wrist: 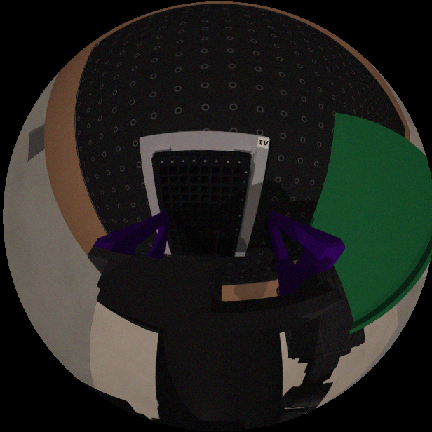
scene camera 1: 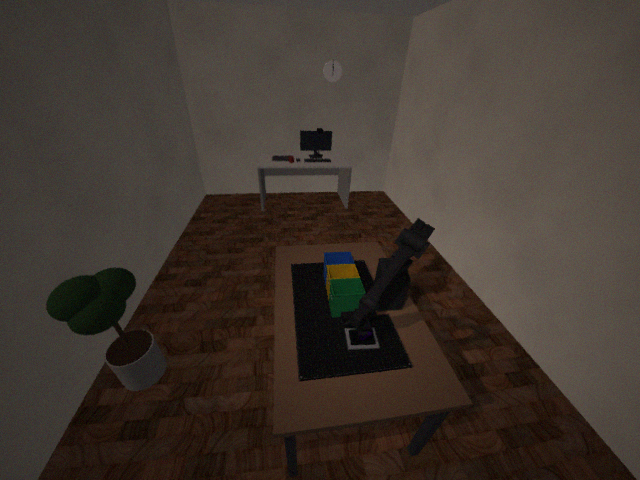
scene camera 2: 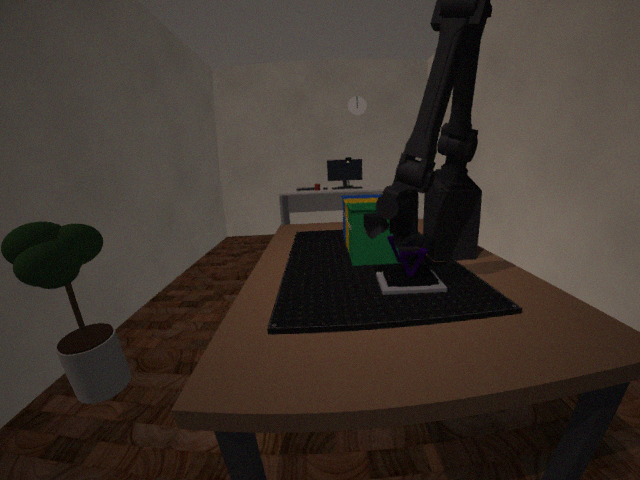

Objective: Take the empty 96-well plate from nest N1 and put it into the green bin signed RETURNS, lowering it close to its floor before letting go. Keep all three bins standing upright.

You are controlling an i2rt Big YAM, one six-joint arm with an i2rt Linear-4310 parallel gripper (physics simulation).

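Pixels of known places: gripper, fingertip midpoint: (scene camera 1: 359,332) (scene camera 2: 405,269); arm's base at its link origin: (scene camera 2: 451,180).
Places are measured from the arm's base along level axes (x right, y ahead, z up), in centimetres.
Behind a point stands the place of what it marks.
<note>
The dark 96-well plate (scene camera 1: 356,340) @(x -27.6, y 25.3, z -22.9 cm) (scene camera 2: 397,279) @(x -28.2, y 25.9, z -22.4 cm) (wrist: 202,192) lies flat in a pale, frame-like nest (scene camera 1: 363,347) @(x -31.1, y 22.3, z -24.0 cm) (scene camera 2: 413,290) @(x -31.4, y 22.6, z -24.1 cm) (wrist: 200,138); the nest's N1 sign is not readable. My gripper (scene camera 1: 364,334) @(x -23.7, y 22.7, z -21.5 cm) (scene camera 2: 404,265) @(x -23.7, y 22.7, z -21.5 cm) (wrist: 218,216) is open and empty, pointing down low over the plate. In the wrist view its purple fingertips appear on either side of the plate's near part; contact cannot be told. The green bin (scene camera 1: 347,299) @(x -10.0, y 27.8, z -11.1 cm) (scene camera 2: 368,245) @(x -10.0, y 30.6, z -18.6 cm) (wrist: 375,215) stands upright beside the nest; no RETURNS sign can be read.
A yellow bin (scene camera 1: 342,271) @(x 14.9, y 26.1, z -12.2 cm) (scene camera 2: 364,200) @(x 14.8, y 28.4, z -7.8 cm) and a blue bin (scene camera 1: 338,256) @(x 28.0, y 26.6, z -10.2 cm) (scene camera 2: 356,196) @(x 27.9, y 30.1, z -7.6 cm) stand upright in a row behind the green one. All stand on a black perforated board (scene camera 1: 320,351) @(x -31.0, y 44.2, z -25.0 cm) (scene camera 2: 320,304) @(x -34.7, y 45.0, z -25.0 cm) (wrist: 215,85) on the wooden table (scene camera 1: 361,397) @(x -53.9, y 28.4, z -26.3 cm) (scene camera 2: 372,372) @(x -56.1, y 36.3, z -26.3 cm). The arm's base is close beside the bins.
</note>
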